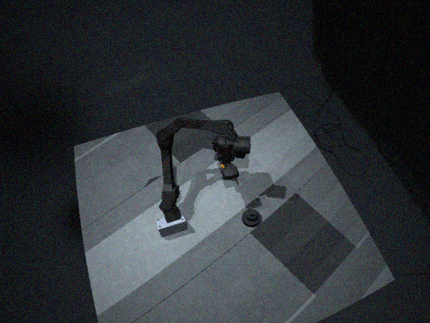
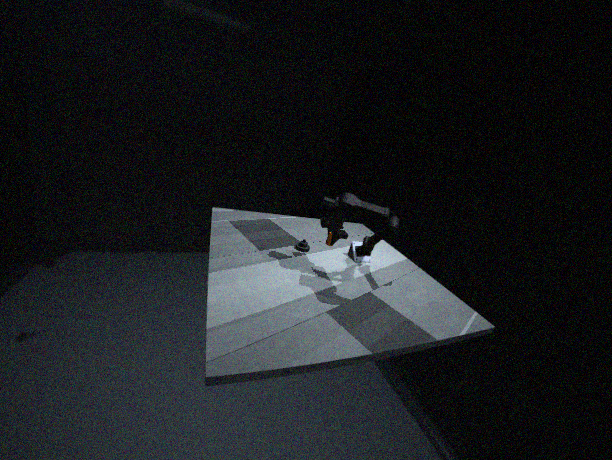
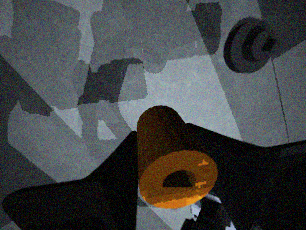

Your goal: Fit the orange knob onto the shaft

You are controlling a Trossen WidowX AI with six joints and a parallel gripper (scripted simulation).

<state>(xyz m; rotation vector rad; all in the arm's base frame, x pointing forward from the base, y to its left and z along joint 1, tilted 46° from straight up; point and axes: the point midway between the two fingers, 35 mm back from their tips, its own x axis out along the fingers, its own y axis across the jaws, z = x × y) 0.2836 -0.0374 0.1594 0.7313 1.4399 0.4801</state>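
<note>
The dark round pedestal is 20 cm to the right of my gripper tip, 11 cm below it and 4 cm ahead of it. From my gripper tip the other things lie so: orange knob: 2 cm above.
</note>
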